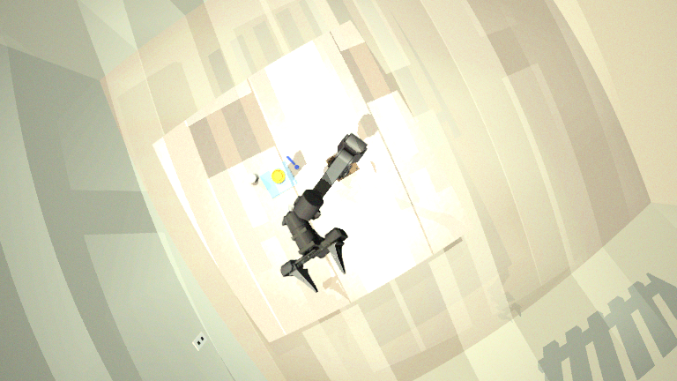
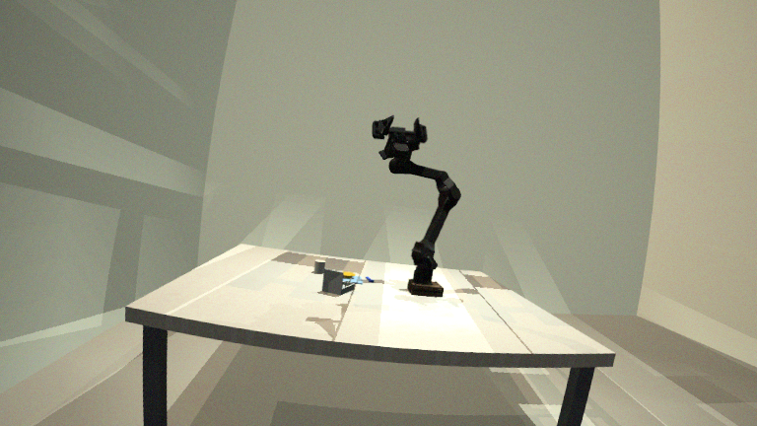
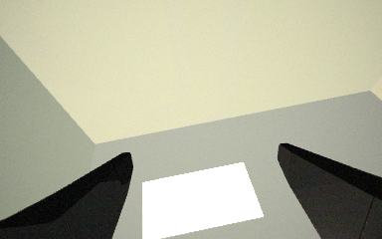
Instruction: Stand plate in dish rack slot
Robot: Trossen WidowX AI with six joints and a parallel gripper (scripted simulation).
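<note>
The yellow round plate lies 600 mm below my gripper tip, 360 mm to the right of it and 60 mm ahead of it. Round my gripper tip: light blue mat (610 mm below, 350 mm to the right, 70 mm ahead).
</note>
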